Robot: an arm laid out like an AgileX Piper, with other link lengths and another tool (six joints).
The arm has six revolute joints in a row. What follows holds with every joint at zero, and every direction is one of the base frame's.
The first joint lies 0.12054 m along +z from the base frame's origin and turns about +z.
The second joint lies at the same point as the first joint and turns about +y.
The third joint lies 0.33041 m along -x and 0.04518 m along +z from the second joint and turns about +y.
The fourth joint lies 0.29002 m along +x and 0.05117 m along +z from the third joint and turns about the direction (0.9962, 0, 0.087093).
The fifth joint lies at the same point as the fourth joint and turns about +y.
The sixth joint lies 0.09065 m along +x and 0.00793 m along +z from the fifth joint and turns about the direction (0.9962, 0, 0.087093).
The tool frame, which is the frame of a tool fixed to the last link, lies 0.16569 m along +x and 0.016 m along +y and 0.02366 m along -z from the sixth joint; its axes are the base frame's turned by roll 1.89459, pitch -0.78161 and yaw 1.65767 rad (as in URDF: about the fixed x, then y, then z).
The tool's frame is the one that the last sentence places.
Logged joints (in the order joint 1, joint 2, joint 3, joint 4, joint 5, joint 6), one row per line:
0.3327, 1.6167, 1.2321, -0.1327, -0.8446, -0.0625
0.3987, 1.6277, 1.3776, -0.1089, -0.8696, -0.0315
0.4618, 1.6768, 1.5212, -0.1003, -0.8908, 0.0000
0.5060, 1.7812, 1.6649, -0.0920, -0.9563, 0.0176
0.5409, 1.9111, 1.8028, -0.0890, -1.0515, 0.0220
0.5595, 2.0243, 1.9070, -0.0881, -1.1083, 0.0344
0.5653, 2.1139, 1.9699, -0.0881, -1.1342, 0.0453
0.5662, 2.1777, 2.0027, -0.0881, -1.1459, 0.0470
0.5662, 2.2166, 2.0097, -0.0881, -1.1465, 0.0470
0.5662, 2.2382, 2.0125, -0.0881, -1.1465, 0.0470
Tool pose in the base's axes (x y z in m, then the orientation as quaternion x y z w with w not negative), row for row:
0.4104, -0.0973, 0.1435, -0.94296, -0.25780, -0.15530, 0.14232
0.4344, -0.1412, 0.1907, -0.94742, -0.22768, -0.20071, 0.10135
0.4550, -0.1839, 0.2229, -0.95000, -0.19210, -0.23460, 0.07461
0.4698, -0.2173, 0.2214, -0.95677, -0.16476, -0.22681, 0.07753
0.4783, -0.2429, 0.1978, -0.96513, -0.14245, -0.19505, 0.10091
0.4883, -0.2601, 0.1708, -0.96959, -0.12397, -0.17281, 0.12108
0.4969, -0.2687, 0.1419, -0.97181, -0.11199, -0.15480, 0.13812
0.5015, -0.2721, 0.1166, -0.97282, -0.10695, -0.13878, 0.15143
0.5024, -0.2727, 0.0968, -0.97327, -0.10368, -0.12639, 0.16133
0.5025, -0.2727, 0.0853, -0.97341, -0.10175, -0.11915, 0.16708
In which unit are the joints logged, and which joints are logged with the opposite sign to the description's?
The joints are logged in radians. Opposite sign: joint 1, joint 3, joint 4, joint 5.
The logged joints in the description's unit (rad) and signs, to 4 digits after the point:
-0.3327, 1.6167, -1.2321, 0.1327, 0.8446, -0.0625
-0.3987, 1.6277, -1.3776, 0.1089, 0.8696, -0.0315
-0.4618, 1.6768, -1.5212, 0.1003, 0.8908, 0.0000
-0.5060, 1.7812, -1.6649, 0.0920, 0.9563, 0.0176
-0.5409, 1.9111, -1.8028, 0.0890, 1.0515, 0.0220
-0.5595, 2.0243, -1.9070, 0.0881, 1.1083, 0.0344
-0.5653, 2.1139, -1.9699, 0.0881, 1.1342, 0.0453
-0.5662, 2.1777, -2.0027, 0.0881, 1.1459, 0.0470
-0.5662, 2.2166, -2.0097, 0.0881, 1.1465, 0.0470
-0.5662, 2.2382, -2.0125, 0.0881, 1.1465, 0.0470

